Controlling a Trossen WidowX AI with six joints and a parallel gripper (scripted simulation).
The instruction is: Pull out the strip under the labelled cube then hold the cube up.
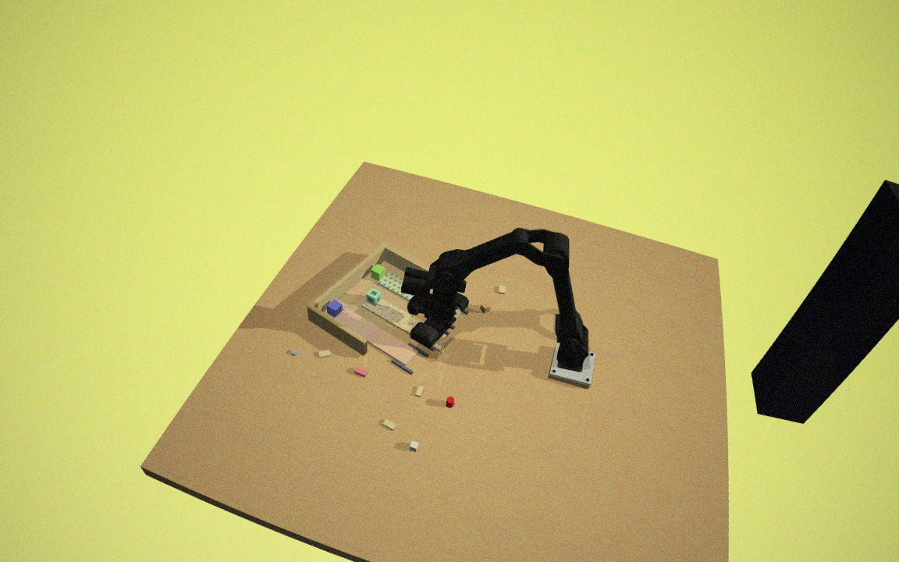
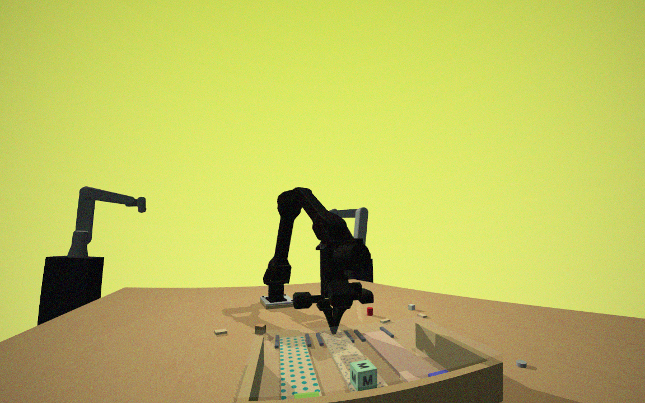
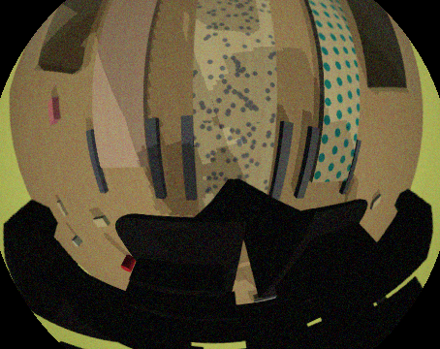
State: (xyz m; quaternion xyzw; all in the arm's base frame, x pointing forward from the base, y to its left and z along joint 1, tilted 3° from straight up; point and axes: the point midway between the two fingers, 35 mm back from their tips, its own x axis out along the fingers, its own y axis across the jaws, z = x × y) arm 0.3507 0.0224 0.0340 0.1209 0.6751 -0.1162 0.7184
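Right now my gripper tip is 9 cm short of the beige speckled strip and 3 cm to the left of it. Round my gripper tip: red cylinder: 8 cm behind, 19 cm to the left, 1 cm above; then mint-green labelled cube: 20 cm ahead, 8 cm to the right, 1 cm above.
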